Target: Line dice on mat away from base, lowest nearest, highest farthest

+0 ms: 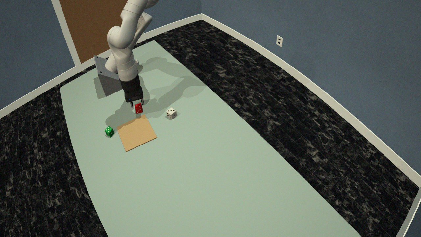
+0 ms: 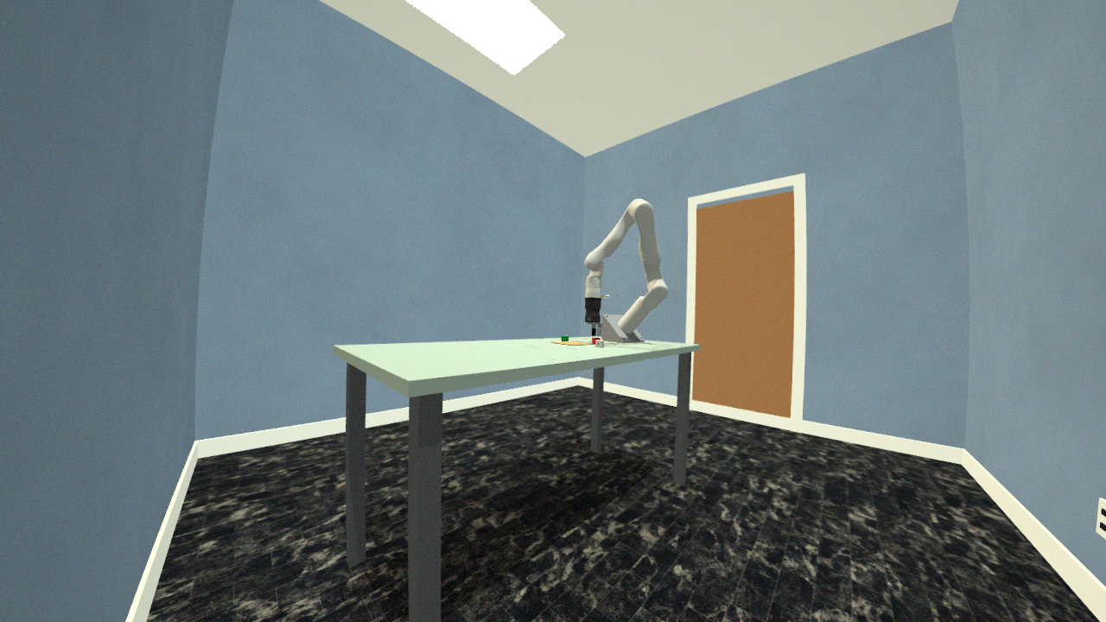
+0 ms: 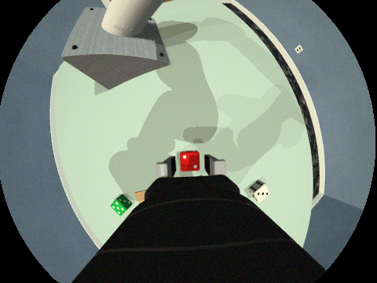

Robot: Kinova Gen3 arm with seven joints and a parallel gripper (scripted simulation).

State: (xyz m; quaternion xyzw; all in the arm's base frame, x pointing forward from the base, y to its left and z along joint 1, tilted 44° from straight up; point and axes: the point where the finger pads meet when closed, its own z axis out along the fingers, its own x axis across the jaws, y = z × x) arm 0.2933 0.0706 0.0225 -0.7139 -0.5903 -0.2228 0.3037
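Now: the red die 40 mm below my hand. Also, from my hand: green die 60 mm ahead, 160 mm to the right, 40 mm below; tan mat 110 mm ahead, 50 mm to the right, 50 mm below; white die 100 mm ahead, 120 mm to the left, 40 mm below.
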